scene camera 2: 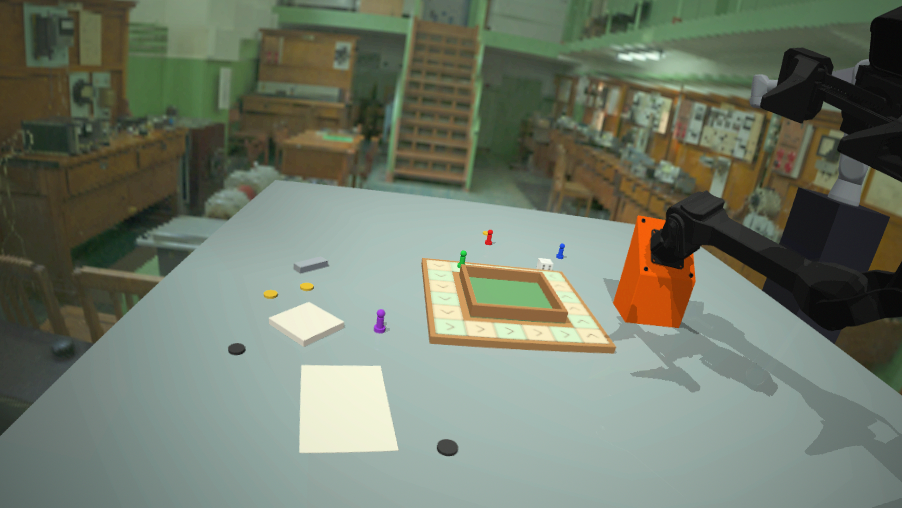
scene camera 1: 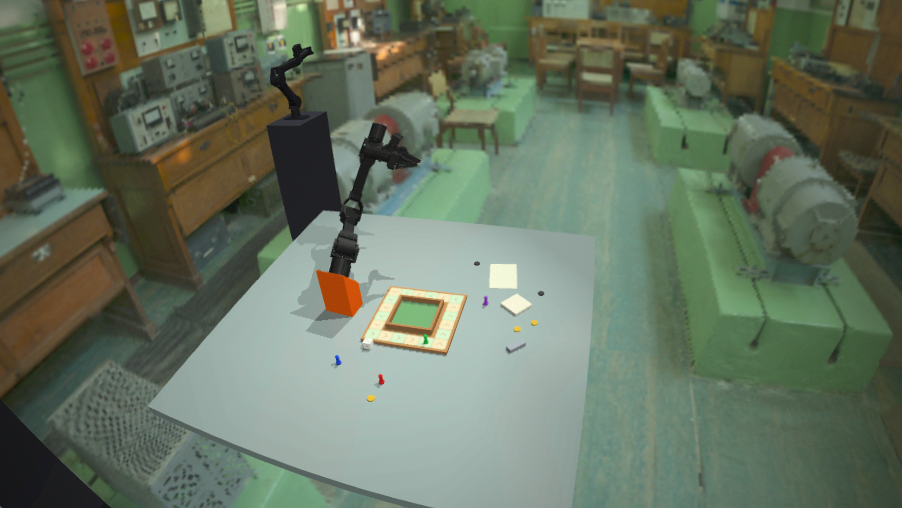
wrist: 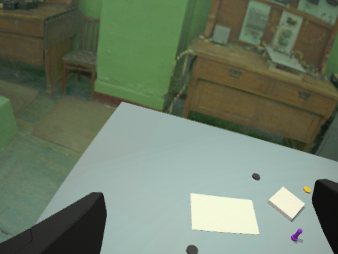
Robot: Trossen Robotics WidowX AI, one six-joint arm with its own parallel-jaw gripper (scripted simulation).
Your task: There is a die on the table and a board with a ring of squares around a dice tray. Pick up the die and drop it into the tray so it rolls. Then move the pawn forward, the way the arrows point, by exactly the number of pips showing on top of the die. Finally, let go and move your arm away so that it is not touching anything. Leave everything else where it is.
Note:
The gripper is open, holding nothing. Further things: a flat sheet.
The gripper also shows in scene camera 1 and in the wrist view.

